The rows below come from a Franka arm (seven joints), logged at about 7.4 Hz.
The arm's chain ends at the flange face. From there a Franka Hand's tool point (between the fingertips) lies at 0.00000 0.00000 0.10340 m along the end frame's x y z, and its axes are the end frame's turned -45 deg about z.
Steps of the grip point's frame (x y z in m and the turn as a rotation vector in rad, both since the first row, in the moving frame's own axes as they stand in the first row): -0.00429, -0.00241, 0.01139, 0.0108, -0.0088, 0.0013; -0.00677, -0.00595, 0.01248, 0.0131, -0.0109, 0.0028; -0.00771, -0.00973, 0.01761, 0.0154, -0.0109, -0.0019; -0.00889, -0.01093, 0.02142, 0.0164, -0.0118, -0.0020; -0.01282, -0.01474, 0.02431, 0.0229, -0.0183, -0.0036; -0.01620, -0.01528, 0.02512, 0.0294, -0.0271, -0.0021
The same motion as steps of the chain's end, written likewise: -0.00330, 0.00148, 0.01140, 0.0014, -0.0139, 0.0013; -0.00724, 0.00074, 0.01250, 0.0016, -0.0170, 0.0028; -0.01041, -0.00110, 0.01763, 0.0032, -0.0186, -0.0019; -0.01195, -0.00111, 0.02144, 0.0033, -0.0199, -0.0020; -0.01648, -0.00103, 0.02435, 0.0033, -0.0291, -0.0036; -0.01813, 0.00081, 0.02520, 0.0016, -0.0400, -0.0021
